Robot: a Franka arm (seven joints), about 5 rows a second.
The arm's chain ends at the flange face. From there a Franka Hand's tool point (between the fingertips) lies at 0.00 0.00 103.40 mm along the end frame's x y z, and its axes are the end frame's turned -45 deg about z.
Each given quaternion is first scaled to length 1.
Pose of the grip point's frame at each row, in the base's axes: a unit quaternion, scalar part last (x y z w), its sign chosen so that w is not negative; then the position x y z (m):
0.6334 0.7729 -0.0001 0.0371 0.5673 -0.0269 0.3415
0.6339 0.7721 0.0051 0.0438 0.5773 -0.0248 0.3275
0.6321 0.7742 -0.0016 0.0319 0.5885 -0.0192 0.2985
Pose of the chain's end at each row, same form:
0.8810 0.4717 0.0141 0.0343 0.5614 -0.0220 0.4446
0.8812 0.4708 0.0215 0.0385 0.5696 -0.0199 0.4305
0.8803 0.4734 0.0107 0.0301 0.5836 -0.0148 0.4017

